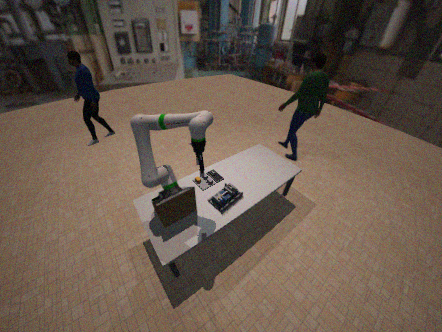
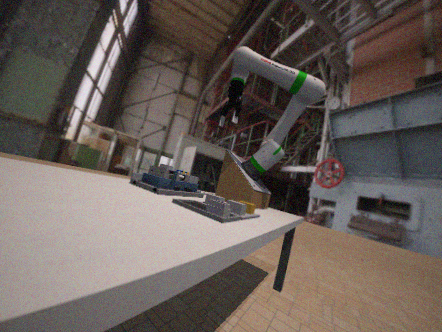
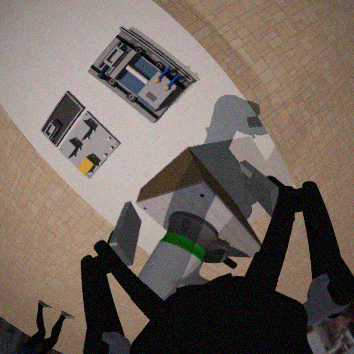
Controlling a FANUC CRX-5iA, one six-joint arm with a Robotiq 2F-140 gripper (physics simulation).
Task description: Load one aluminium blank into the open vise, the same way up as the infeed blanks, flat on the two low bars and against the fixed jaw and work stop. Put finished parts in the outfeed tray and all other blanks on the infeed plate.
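Places are measured from the arm's base along level axes (x ahead, y left, z up), in metres.
Where they show: gripper, between the fingertips: (image 1: 200, 170) (image 2: 226, 124) (image 3: 187, 193); arm's base, origin of its link: (image 1: 173, 193) (image 2: 248, 171) (image 3: 193, 226).
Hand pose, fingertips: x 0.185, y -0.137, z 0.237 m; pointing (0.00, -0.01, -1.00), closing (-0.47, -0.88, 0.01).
Observation:
Each offset is from my fingertips to the top centre of the thing. Level surfaces: height alone.
My gripper (image 1: 201, 171) (image 2: 228, 120) (image 3: 187, 193) is open and empty, high above the table. The vise {0.229 m ahead, 0.081 m right, 0.347 m down} (image 1: 225, 197) (image 2: 167, 183) (image 3: 142, 77) stands on the table with a gap between its jaws; a light bar shows in the gap, and I cannot tell whether a blank is there. The infeed plate {0.221 m ahead, 0.229 m left, 0.438 m down} (image 3: 103, 142) (image 2: 254, 215) carries small grey upright pieces (image 3: 90, 128) (image 2: 237, 207), seemingly blanks, and a yellow block {0.178 m ahead, 0.278 m left, 0.403 m down} (image 1: 198, 179) (image 2: 248, 206) (image 3: 86, 166). Beside it lies the dark outfeed tray (image 1: 216, 175) (image 3: 66, 111), with a small grey piece {0.374 m ahead, 0.259 m left, 0.406 m down} (image 3: 52, 129) at one end.
A brown wedge-shaped stand (image 1: 175, 207) (image 2: 239, 185) (image 3: 172, 175) at the arm's base rises from the white table {0.446 m down} (image 1: 265, 165) (image 2: 75, 225) (image 3: 40, 45). Two people, one in blue (image 1: 87, 86) and one in green (image 1: 311, 92), are on the floor beyond the table.

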